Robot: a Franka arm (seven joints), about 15 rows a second.
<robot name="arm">
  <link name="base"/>
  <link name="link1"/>
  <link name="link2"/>
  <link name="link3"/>
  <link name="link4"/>
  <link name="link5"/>
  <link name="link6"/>
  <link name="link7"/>
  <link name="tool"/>
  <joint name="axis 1" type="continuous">
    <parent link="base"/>
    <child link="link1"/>
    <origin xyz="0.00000 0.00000 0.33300" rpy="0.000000 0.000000 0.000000"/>
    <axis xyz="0 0 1"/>
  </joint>
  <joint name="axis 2" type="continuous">
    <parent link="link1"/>
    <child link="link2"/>
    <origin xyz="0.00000 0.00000 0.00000" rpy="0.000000 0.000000 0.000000"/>
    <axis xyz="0 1 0"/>
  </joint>
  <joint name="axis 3" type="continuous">
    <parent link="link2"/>
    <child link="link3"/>
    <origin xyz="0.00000 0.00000 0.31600" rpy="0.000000 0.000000 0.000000"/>
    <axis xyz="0 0 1"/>
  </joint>
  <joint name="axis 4" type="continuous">
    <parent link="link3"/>
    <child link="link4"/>
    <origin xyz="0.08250 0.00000 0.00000" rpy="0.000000 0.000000 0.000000"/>
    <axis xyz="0 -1 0"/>
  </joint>
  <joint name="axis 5" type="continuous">
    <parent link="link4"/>
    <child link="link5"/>
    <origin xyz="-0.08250 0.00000 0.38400" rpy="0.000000 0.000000 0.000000"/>
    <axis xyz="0 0 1"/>
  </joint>
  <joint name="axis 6" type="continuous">
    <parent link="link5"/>
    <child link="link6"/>
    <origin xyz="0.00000 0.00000 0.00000" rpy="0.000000 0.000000 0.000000"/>
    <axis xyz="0 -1 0"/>
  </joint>
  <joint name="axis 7" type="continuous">
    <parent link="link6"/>
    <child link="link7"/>
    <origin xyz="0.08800 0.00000 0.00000" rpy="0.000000 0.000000 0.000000"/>
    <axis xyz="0 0 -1"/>
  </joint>
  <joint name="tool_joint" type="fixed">
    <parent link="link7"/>
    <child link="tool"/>
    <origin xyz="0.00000 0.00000 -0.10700" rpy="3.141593 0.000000 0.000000"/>
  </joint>
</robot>
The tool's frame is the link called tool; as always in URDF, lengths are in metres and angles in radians. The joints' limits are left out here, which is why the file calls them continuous.
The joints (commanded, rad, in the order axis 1, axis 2, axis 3, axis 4, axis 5, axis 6, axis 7), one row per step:
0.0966, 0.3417, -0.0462, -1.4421, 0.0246, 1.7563, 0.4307
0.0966, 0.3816, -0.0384, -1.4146, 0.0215, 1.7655, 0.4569
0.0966, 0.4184, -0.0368, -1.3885, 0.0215, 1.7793, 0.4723
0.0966, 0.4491, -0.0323, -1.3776, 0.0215, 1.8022, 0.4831
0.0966, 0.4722, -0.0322, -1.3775, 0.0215, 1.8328, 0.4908
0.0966, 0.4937, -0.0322, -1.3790, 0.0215, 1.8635, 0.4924
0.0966, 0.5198, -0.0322, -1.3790, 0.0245, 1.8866, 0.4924
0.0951, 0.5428, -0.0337, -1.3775, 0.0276, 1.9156, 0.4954
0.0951, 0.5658, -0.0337, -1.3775, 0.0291, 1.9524, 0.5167
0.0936, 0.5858, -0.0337, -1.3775, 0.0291, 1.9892, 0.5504
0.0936, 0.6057, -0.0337, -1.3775, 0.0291, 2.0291, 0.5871
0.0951, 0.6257, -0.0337, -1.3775, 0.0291, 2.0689, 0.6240
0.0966, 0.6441, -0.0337, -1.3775, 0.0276, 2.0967, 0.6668
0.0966, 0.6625, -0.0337, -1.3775, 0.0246, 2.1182, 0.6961
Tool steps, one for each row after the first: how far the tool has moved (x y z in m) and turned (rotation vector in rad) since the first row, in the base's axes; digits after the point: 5 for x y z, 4 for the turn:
0.00994, 0.00517, -0.01273, -0.0028, 0.0033, -0.0179
0.01963, 0.00703, -0.02399, -0.0038, 0.0003, -0.0315
0.02724, 0.01026, -0.03790, -0.0030, -0.0026, -0.0382
0.03323, 0.01076, -0.05122, -0.0033, -0.0102, -0.0460
0.03853, 0.01114, -0.06427, -0.0034, -0.0180, -0.0478
0.04329, 0.01173, -0.08061, -0.0018, -0.0148, -0.0489
0.04845, 0.01039, -0.09363, 0.0001, -0.0222, -0.0560
0.05374, 0.01082, -0.10678, 0.0016, -0.0357, -0.0781
0.05865, 0.01002, -0.11783, 0.0023, -0.0522, -0.1136
0.06352, 0.01029, -0.12855, 0.0041, -0.0719, -0.1507
0.06802, 0.01162, -0.13936, 0.0066, -0.0912, -0.1863
0.07103, 0.01281, -0.15017, 0.0071, -0.1003, -0.2271
0.07326, 0.01280, -0.16161, 0.0051, -0.1037, -0.2549

